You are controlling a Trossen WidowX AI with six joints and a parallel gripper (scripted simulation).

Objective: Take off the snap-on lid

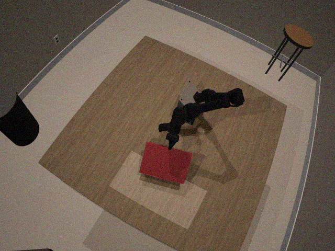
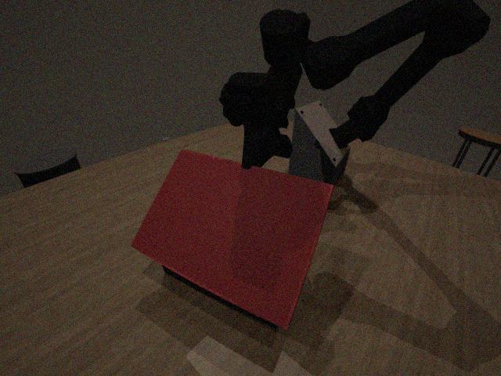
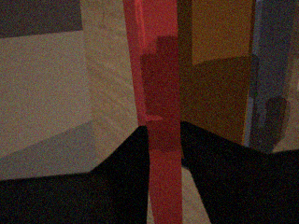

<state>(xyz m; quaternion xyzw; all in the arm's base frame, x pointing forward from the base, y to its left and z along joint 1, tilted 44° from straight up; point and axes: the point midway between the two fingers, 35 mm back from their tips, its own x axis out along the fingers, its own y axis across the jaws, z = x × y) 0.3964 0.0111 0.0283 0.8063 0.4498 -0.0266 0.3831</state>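
My gripper tip is 70 mm short of the red lid, 20 mm to the right of it and 40 mm above it. The rest, counted from my gripper tip: storage box: 40 mm ahead, 10 mm to the left, 130 mm below.
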